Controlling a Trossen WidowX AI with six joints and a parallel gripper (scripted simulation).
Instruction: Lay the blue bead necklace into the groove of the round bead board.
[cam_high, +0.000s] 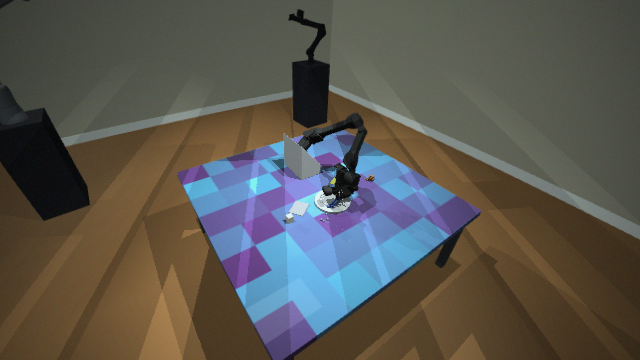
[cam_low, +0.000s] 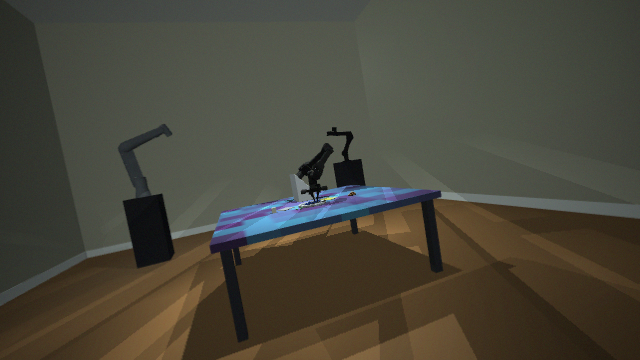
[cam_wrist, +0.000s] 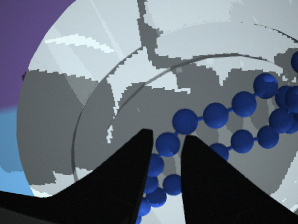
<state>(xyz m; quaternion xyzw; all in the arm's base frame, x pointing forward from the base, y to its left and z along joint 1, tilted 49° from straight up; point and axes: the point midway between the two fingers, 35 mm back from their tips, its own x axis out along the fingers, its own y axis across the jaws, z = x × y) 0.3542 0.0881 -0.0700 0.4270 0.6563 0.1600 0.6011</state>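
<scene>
My gripper tip is now 3 cm past the round white bead board, 2 cm to the left of it and 1 cm above it. Also, from my gripper tip: cream cube 30 cm to the right, 4 cm behind; yellow patch 14 cm to the left, 13 cm behind, 1 cm below; flat grey square 20 cm to the right, 9 cm behind, 1 cm below.
</scene>
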